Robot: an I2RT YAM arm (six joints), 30 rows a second.
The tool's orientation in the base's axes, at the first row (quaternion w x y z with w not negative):
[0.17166 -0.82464 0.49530 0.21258]
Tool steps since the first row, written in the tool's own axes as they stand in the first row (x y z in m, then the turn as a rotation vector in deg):
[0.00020 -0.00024 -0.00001 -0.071 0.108 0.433]
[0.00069 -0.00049 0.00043 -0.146 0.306 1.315]
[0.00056 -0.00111 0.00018 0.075 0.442 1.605]
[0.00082 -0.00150 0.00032 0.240 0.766 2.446]
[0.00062 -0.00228 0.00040 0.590 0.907 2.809]
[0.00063 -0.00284 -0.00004 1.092 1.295 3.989]
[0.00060 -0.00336 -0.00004 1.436 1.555 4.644]
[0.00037 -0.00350 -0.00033 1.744 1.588 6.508]
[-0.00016 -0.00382 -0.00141 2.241 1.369 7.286]
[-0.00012 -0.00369 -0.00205 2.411 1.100 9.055]
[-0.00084 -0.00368 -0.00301 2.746 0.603 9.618]
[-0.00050 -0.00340 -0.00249 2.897 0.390 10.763]
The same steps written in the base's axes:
[0.00030 -0.00005 -0.00008 -0.204 0.218 -0.339]
[0.00065 -0.00008 -0.00069 -0.571 0.620 -1.065]
[0.00119 0.00017 -0.00036 -0.652 0.537 -1.436]
[0.00162 0.00022 -0.00059 -1.023 0.684 -2.261]
[0.00222 0.00076 -0.00050 -1.067 0.539 -2.763]
[0.00280 0.00079 -0.00009 -1.415 0.574 -4.056]
[0.00325 0.00105 -0.00003 -1.621 0.524 -4.811]
[0.00333 0.00114 0.00034 -1.857 1.200 -6.559]
[0.00359 0.00114 0.00156 -1.595 1.313 -7.464]
[0.00360 0.00074 0.00207 -1.604 2.181 -9.038]
[0.00347 0.00080 0.00326 -1.123 2.434 -9.655]
[0.00327 0.00067 0.00263 -1.077 2.983 -10.693]

